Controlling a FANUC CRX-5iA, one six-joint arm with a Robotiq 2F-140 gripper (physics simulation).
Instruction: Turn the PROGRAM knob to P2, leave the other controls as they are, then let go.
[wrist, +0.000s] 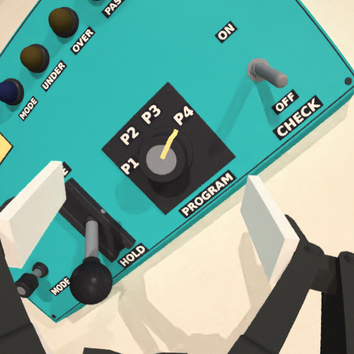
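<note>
The PROGRAM knob (161, 160) is a round black knob with a grey cap, on a black diamond-shaped plate (212, 150) near the middle of the wrist view. Its yellow pointer line (170, 144) points up and right at the P4 label (183, 115). The P2 label (129, 135) is at the upper left of the knob, between P1 (130, 166) and P3 (151, 114). My gripper (154, 187) is wide open and empty. Its pale pads are at the lower left and lower right of the knob in the view, apart from it.
The CHECK toggle (270, 73) stands at the upper right, its tip towards OFF. A lever with a black ball (91, 280) rises from the slot by HOLD, beside the left pad. A small MODE control (32, 280) is at lower left. Round lamps (63, 22) line the upper left.
</note>
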